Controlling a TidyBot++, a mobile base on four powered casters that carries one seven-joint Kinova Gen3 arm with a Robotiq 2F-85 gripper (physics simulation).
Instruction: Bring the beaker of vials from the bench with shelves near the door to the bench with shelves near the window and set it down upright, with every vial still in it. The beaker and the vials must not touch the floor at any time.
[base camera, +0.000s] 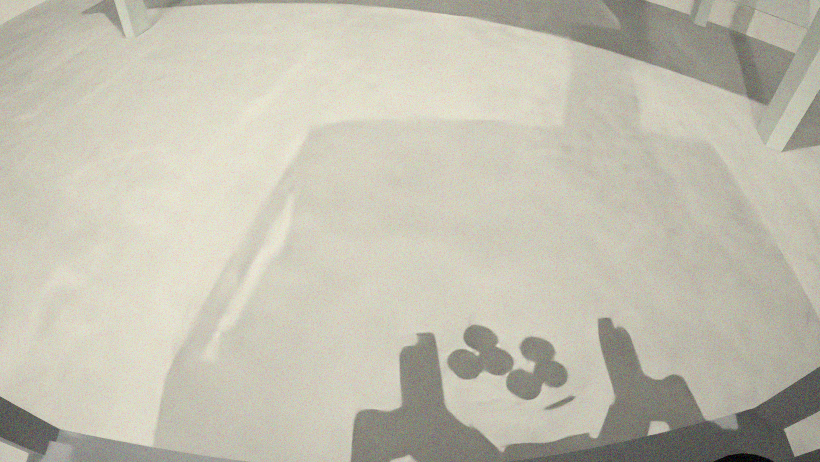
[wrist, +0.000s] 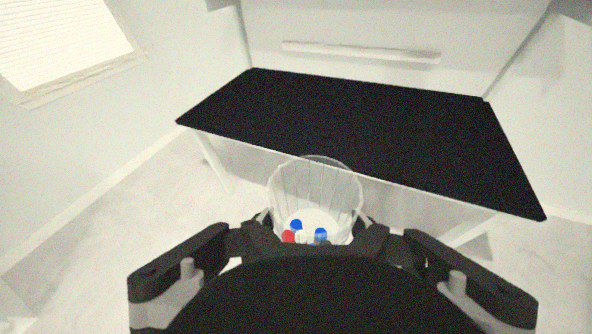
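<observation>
In the wrist view a clear beaker (wrist: 316, 192) is between the fingers of my gripper (wrist: 311, 219), which is shut on it. Vials with blue (wrist: 296, 224), red (wrist: 288, 236) and white caps stand in the beaker; the gripper body hides part of them. The bench (wrist: 350, 110) with a black top and a white frame stands beyond the beaker, near the window. The beaker's far rim overlaps the bench's front edge in the view. The gripper itself does not show in the base camera view, but its shadow and the round vial shadows lie on the floor.
A window (wrist: 65, 40) is at the upper left of the wrist view. A pale bar (wrist: 360, 52) runs behind the bench top. In the base camera view, bench legs (base camera: 794, 97) (base camera: 127, 20) stand at the right and the upper left, with floor (base camera: 401, 200) between.
</observation>
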